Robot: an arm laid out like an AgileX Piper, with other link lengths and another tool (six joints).
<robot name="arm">
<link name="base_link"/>
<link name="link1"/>
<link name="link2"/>
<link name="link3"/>
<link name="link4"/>
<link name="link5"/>
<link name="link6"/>
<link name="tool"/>
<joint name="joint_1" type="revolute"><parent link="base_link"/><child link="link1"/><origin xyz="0.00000 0.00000 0.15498"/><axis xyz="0 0 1"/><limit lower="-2.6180" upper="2.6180"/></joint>
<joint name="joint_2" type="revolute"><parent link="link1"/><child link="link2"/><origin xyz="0.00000 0.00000 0.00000"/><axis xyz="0 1 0"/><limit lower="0.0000" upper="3.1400"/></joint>
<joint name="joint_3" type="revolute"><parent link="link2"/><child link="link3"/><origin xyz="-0.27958 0.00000 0.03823"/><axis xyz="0 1 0"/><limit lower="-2.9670" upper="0.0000"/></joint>
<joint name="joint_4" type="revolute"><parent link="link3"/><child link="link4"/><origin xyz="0.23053 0.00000 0.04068"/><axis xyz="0.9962 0 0.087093"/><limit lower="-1.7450" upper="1.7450"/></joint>
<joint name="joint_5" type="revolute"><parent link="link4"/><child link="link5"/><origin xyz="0.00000 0.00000 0.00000"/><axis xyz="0 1 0"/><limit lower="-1.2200" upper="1.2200"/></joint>
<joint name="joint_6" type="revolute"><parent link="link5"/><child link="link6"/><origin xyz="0.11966 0.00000 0.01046"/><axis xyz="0.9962 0 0.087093"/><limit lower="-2.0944" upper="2.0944"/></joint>
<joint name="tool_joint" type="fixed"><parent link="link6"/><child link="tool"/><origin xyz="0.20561 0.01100 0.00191" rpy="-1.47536 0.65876 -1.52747"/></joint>
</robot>
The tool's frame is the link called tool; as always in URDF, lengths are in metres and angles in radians.
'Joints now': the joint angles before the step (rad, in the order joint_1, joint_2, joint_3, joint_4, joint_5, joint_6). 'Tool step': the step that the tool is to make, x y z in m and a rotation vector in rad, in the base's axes. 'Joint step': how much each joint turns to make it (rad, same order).
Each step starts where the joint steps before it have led.
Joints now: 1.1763 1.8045 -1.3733 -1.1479 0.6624 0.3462
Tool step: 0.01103 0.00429 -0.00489 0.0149 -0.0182 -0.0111
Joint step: -0.0130 0.0336 0.0000 -0.0779 -0.0185 0.0843
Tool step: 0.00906 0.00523 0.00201 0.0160 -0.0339 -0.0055
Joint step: -0.0029 0.0251 0.0000 -0.0947 -0.0043 0.0909
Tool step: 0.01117 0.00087 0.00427 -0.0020 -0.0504 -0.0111
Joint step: -0.0008 0.0255 0.0000 -0.1029 0.0192 0.0803
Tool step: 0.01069 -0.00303 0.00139 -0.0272 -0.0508 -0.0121
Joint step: -0.0007 0.0272 0.0000 -0.0798 0.0322 0.0419
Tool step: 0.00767 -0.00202 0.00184 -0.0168 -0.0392 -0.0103
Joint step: -0.0001 0.0209 0.0001 -0.0598 0.0275 0.0345
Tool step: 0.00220 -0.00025 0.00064 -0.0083 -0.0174 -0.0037
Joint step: 0.0030 0.0098 0.0000 -0.0242 0.0149 0.0136
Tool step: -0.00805 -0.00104 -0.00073 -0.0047 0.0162 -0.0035
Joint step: 0.0171 -0.0124 0.0002 0.0461 0.0124 -0.0337
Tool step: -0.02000 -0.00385 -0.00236 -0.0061 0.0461 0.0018
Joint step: 0.0325 -0.0418 0.0157 0.1011 0.0133 -0.0699
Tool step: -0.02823 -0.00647 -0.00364 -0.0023 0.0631 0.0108
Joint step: 0.0404 -0.0647 0.0367 0.1177 0.0117 -0.0720
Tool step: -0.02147 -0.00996 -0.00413 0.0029 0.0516 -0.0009
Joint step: 0.0288 -0.0561 0.0406 0.0831 0.0149 -0.0355
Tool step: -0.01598 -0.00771 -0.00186 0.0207 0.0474 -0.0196
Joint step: 0.0235 -0.0384 0.0171 0.0700 0.0240 -0.0087
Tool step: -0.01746 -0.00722 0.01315 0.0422 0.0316 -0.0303
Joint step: 0.0408 -0.0528 -0.0043 0.0627 0.0576 0.0006
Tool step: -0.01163 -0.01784 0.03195 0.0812 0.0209 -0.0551
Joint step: 0.0312 -0.0943 -0.0095 0.0523 0.0778 0.0115
